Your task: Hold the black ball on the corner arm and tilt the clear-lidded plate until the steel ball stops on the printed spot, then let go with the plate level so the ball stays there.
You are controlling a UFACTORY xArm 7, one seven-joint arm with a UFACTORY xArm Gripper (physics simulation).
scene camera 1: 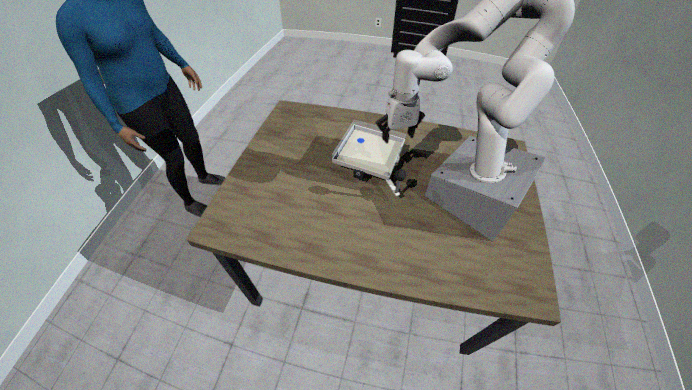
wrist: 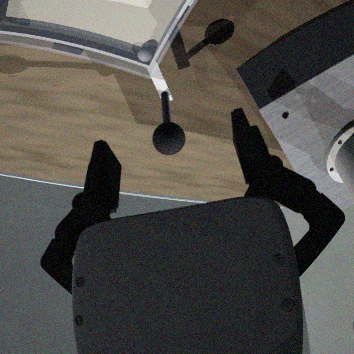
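Observation:
The clear-lidded plate stands on a dark support and looks tilted. The printed blue spot is near its far left corner. The steel ball rests inside the corner beside the white corner arm. The black ball is on a dark rod at that arm's end. My gripper is open and empty, above the plate's back right side in the scene view. In the wrist view the black ball shows between the spread fingers, beyond them and not touched.
The wooden table carries the plate. The grey robot base block stands to the right of the plate. Shadows of the arm and plate fall across the table. A person stands beyond the table's left edge.

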